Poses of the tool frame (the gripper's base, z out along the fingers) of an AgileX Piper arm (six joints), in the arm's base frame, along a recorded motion.
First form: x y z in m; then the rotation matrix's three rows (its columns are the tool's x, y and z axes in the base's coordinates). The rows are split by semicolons.
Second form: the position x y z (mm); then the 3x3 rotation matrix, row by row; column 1 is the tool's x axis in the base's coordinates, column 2 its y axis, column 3 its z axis. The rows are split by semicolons. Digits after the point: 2 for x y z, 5 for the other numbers.
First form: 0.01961, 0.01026, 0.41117; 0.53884, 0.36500, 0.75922; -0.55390, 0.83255, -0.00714; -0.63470, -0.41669, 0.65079
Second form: 19.61, 10.26, 411.17; 0.53884, 0.36500, 0.75922; -0.55390, 0.83255, -0.00714; -0.63470, -0.41669, 0.65079
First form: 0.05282, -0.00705, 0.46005; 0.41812, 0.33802, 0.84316; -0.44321, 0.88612, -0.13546; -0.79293, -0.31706, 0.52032
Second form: 52.82, -7.05, 460.05; 0.41812, 0.33802, 0.84316; -0.44321, 0.88612, -0.13546; -0.79293, -0.31706, 0.52032
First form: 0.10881, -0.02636, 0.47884; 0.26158, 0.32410, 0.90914; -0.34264, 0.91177, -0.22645; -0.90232, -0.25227, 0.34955
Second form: 108.81, -26.36, 478.84; 0.26158, 0.32410, 0.90914; -0.34264, 0.91177, -0.22645; -0.90232, -0.25227, 0.34955
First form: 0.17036, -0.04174, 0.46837; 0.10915, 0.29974, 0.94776; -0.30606, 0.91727, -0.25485; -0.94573, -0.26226, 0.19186
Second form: 170.36, -41.74, 468.37; 0.10915, 0.29974, 0.94776; -0.30606, 0.91727, -0.25485; -0.94573, -0.26226, 0.19186
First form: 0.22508, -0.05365, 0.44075; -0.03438, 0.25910, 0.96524; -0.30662, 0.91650, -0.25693; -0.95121, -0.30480, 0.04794
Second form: 225.08, -53.65, 440.75; -0.03438, 0.25910, 0.96524; -0.30662, 0.91650, -0.25693; -0.95121, -0.30480, 0.04794
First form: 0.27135, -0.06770, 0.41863; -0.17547, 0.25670, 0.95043; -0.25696, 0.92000, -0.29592; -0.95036, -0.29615, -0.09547
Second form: 271.35, -67.70, 418.63; -0.17547, 0.25670, 0.95043; -0.25696, 0.92000, -0.29592; -0.95036, -0.29615, -0.09547
